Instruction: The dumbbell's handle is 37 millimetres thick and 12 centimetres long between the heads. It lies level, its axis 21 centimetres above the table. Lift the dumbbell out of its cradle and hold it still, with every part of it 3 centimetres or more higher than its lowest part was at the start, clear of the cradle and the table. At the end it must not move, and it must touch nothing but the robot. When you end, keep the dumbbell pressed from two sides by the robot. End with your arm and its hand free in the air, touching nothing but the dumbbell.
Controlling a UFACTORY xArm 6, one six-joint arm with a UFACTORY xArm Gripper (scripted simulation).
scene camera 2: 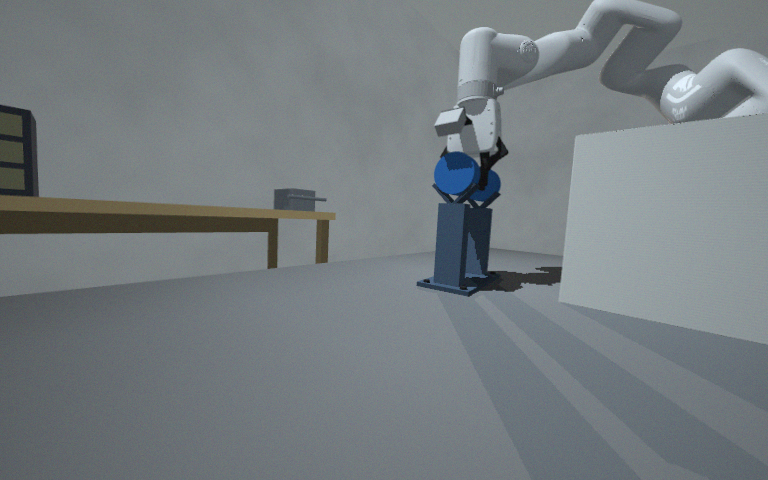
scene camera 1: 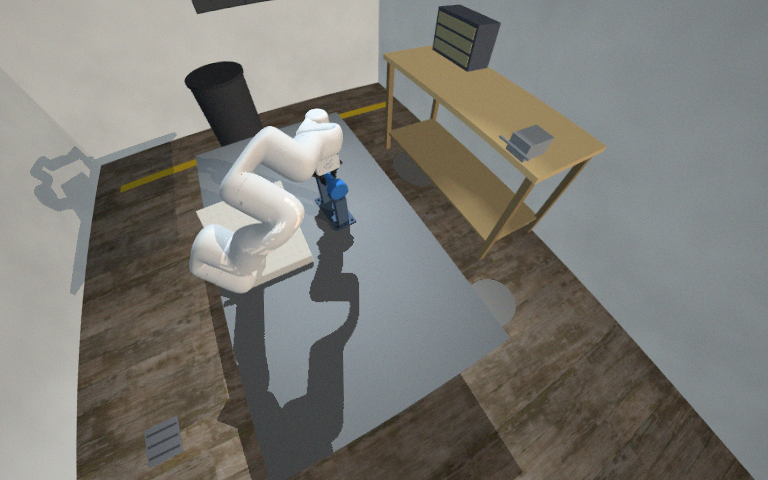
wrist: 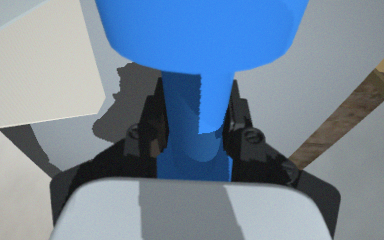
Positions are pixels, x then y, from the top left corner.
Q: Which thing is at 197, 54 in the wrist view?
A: A blue dumbbell.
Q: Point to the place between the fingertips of my gripper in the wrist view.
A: At 197, 94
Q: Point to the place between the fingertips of my gripper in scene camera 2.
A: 469, 190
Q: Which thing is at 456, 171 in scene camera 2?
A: A blue dumbbell.
